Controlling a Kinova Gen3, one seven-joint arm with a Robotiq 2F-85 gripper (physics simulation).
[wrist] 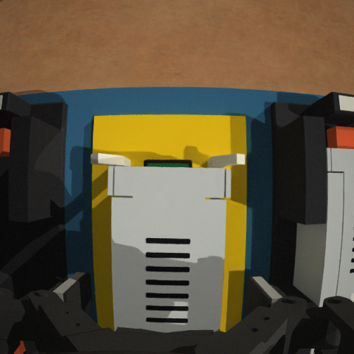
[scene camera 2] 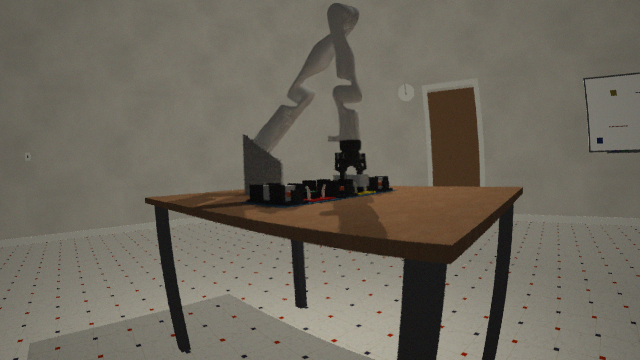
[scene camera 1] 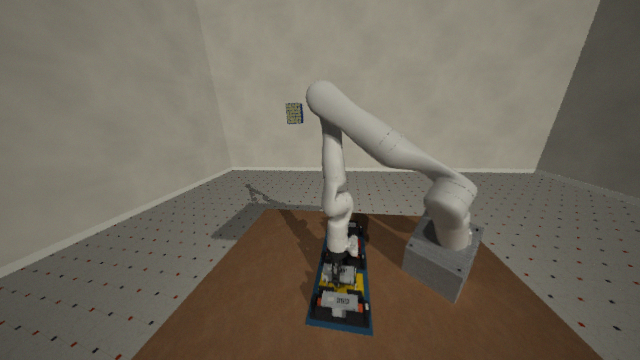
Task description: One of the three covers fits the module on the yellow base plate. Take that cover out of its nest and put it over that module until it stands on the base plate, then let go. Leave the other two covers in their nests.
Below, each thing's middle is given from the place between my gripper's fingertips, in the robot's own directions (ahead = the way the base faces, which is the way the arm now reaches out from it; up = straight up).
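My hand is 2 cm beyond the yellow base plate (wrist: pixel 138 137), and it is 3 cm above it.
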